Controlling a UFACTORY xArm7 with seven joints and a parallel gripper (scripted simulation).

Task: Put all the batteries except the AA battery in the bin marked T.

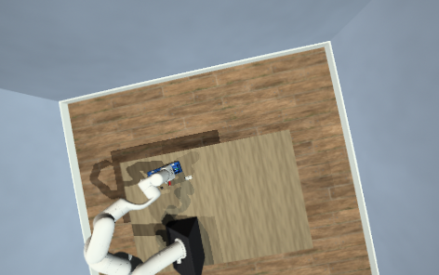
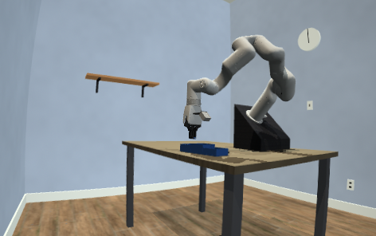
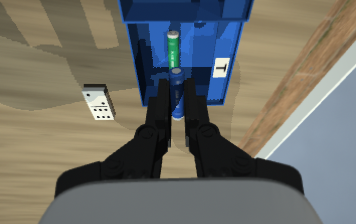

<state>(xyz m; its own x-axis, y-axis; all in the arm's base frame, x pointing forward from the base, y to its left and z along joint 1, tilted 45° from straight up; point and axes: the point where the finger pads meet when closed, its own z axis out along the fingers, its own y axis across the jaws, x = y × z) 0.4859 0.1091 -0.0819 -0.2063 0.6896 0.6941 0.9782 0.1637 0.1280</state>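
Right now my hand is 80 mm above the small green battery. From my hand the other things lie so: red battery (100 mm behind, 60 mm to the left, 80 mm below); small blue battery (20 mm below); blue bin (10 mm behind, 80 mm to the left, 70 mm below).
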